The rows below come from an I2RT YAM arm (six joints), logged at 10 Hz.
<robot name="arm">
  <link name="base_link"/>
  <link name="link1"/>
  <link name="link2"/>
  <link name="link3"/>
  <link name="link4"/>
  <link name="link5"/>
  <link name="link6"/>
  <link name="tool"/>
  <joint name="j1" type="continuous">
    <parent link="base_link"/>
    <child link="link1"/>
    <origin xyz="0 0 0.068" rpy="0 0 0"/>
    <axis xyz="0 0 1"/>
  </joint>
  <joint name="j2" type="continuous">
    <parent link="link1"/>
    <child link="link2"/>
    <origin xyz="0.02 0.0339 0.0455" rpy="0 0 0"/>
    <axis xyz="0 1 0"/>
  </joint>
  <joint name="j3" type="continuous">
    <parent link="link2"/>
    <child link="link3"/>
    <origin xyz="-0.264 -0.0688 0" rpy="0 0 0"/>
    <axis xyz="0 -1 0"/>
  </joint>
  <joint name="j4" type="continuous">
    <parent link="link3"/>
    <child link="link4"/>
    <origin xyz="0.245 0.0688 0.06" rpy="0 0 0"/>
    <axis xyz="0 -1 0"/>
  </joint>
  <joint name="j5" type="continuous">
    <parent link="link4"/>
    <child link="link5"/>
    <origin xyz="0.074 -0.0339 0.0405" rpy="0 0 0"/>
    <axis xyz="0 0 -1"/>
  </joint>
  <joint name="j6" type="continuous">
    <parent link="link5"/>
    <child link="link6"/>
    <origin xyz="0.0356 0 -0.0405" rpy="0 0 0"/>
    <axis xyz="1 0 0"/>
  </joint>
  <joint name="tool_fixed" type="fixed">
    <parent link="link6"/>
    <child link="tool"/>
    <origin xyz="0 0 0" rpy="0 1.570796 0"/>
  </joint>
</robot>
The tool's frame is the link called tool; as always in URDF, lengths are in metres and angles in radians. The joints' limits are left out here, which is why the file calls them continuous.
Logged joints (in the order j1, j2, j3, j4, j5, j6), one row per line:
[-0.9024 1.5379 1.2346 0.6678 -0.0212 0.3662]
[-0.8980 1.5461 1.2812 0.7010 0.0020 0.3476]
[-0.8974 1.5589 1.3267 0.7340 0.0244 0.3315]
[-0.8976 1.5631 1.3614 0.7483 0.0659 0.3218]
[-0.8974 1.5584 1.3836 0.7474 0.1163 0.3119]
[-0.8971 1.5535 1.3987 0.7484 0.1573 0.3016]
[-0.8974 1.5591 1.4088 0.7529 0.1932 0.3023]
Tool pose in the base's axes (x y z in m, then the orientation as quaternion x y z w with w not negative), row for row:
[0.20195 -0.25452 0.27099 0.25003 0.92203 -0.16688 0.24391]
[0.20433 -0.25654 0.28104 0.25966 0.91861 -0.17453 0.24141]
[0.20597 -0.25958 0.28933 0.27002 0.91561 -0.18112 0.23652]
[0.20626 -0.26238 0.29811 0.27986 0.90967 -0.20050 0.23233]
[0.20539 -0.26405 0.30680 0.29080 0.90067 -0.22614 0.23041]
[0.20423 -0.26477 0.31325 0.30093 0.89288 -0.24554 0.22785]
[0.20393 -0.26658 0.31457 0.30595 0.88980 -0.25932 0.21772]
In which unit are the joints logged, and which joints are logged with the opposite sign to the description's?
The joints are logged in radians. Opposite sign: j4, j6.
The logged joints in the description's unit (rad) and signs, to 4 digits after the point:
[-0.9024 1.5379 1.2346 -0.6678 -0.0212 -0.3662]
[-0.8980 1.5461 1.2812 -0.7010 0.0020 -0.3476]
[-0.8974 1.5589 1.3267 -0.7340 0.0244 -0.3315]
[-0.8976 1.5631 1.3614 -0.7483 0.0659 -0.3218]
[-0.8974 1.5584 1.3836 -0.7474 0.1163 -0.3119]
[-0.8971 1.5535 1.3987 -0.7484 0.1573 -0.3016]
[-0.8974 1.5591 1.4088 -0.7529 0.1932 -0.3023]

